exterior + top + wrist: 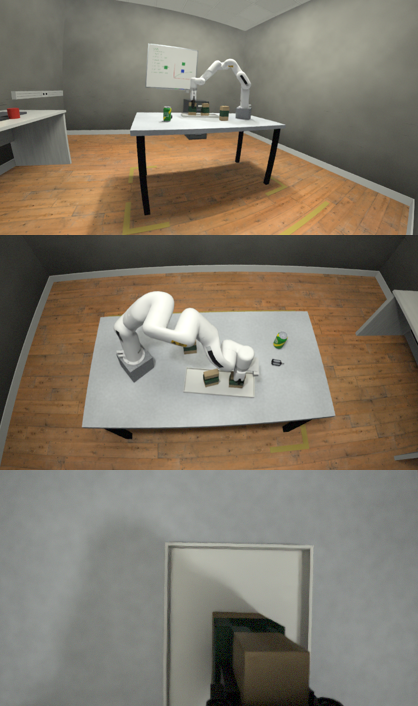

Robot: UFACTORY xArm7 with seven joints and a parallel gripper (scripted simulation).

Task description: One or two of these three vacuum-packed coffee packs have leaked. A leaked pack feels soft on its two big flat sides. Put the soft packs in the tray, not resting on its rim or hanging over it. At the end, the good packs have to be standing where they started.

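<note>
My gripper is now 9 cm past the white tray, 2 cm to the right of it and 11 cm above it. Also, from my hand: green soda can: 32 cm ahead, 23 cm to the left, 6 cm below.
</note>
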